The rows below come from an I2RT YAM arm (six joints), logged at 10 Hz.
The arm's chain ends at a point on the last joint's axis. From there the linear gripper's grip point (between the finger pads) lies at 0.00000 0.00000 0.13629 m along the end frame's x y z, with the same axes.
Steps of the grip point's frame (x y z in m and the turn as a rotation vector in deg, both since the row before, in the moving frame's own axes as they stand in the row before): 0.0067 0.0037 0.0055 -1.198 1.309 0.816; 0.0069 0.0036 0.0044 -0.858 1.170 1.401; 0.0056 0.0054 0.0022 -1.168 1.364 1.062; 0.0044 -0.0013 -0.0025 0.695 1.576 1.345; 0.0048 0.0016 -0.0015 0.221 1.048 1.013
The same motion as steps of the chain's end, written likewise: 0.0036 0.0008 0.0056 -1.198 1.309 0.816; 0.0041 0.0015 0.0044 -0.858 1.170 1.401; 0.0024 0.0026 0.0023 -1.168 1.364 1.062; 0.0006 0.0003 -0.0024 0.695 1.576 1.345; 0.0023 0.0021 -0.0015 0.221 1.048 1.013
